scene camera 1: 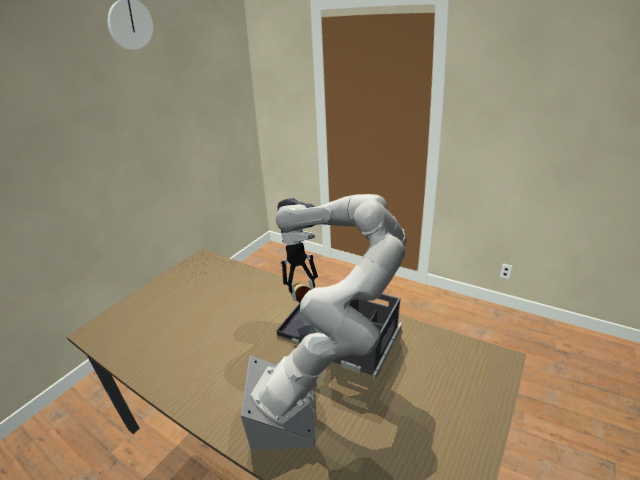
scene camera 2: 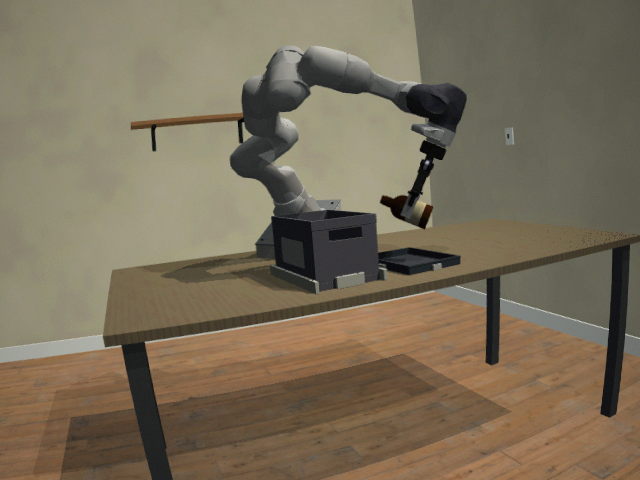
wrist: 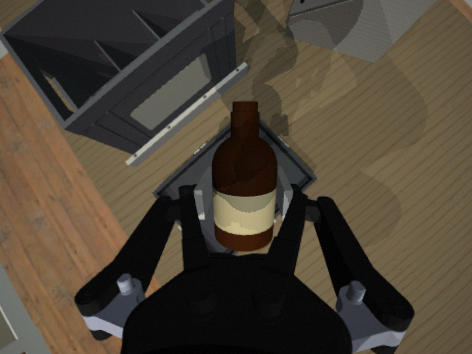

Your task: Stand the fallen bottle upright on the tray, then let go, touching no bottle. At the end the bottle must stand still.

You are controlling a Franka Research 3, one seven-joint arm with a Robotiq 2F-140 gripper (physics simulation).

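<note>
A brown bottle (scene camera 1: 302, 292) (scene camera 2: 398, 206) (wrist: 244, 170) with a cream label is held in the air above the tray. In the scene camera 2 view it is tilted, nearer lying than upright, its neck up and to the left and its base lower at the right. My gripper (scene camera 1: 303, 291) (scene camera 2: 410, 207) (wrist: 244, 177) is shut on the bottle around its body at the label, one finger on each side. The dark square tray (scene camera 1: 285, 330) (scene camera 2: 412, 269) (wrist: 295, 157) lies on the table below; the bottle hides part of it in the wrist view.
A tall dark crate (scene camera 1: 391, 330) (scene camera 2: 343, 258) (wrist: 220, 45) with inner dividers stands close beside the tray, with pale rails at its foot. The arm's grey base block (scene camera 1: 279, 434) (wrist: 370, 30) stands on the wooden table (scene camera 1: 170, 320) (scene camera 2: 206, 304). The arm hides part of the crate in the scene camera 1 view.
</note>
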